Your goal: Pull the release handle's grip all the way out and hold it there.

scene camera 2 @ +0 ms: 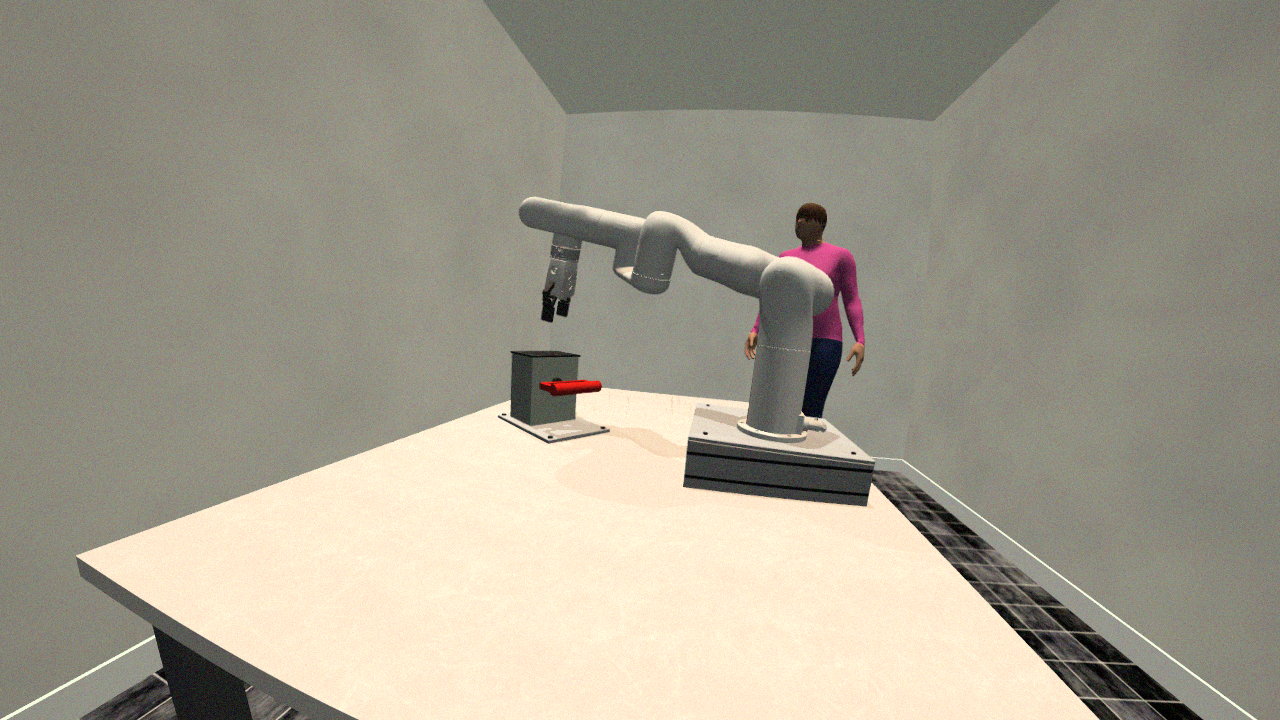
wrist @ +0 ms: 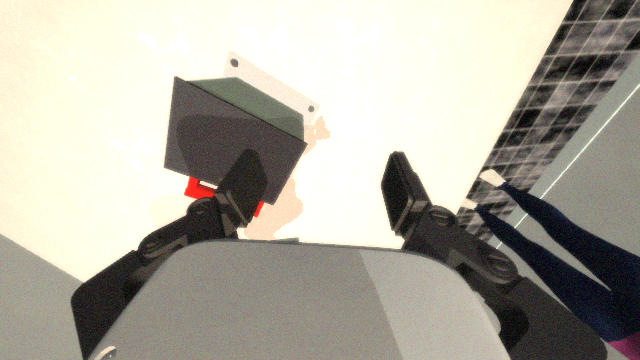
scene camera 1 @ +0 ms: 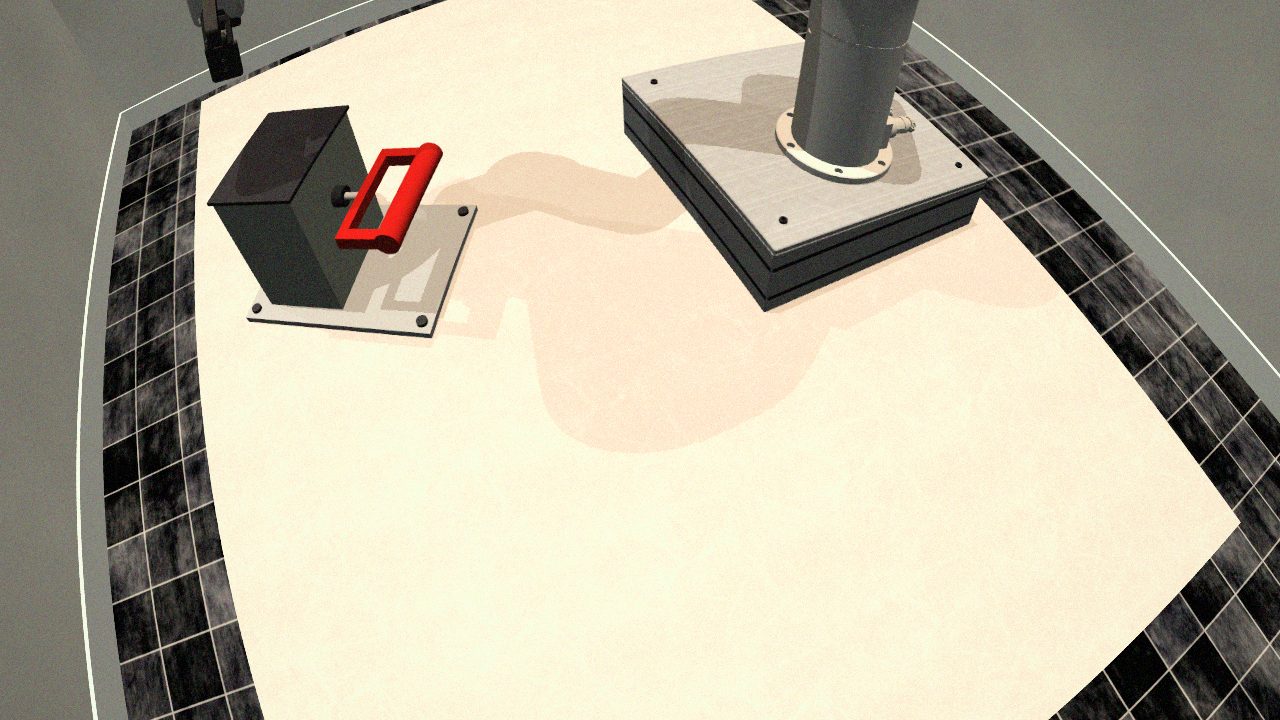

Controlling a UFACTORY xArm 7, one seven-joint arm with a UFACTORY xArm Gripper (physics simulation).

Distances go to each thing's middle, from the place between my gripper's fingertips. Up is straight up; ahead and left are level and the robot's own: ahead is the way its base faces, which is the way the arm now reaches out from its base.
Now: the base plate (scene camera 1: 402,294) 70 mm behind my hand, 110 mm to the left of it and 250 mm below it.
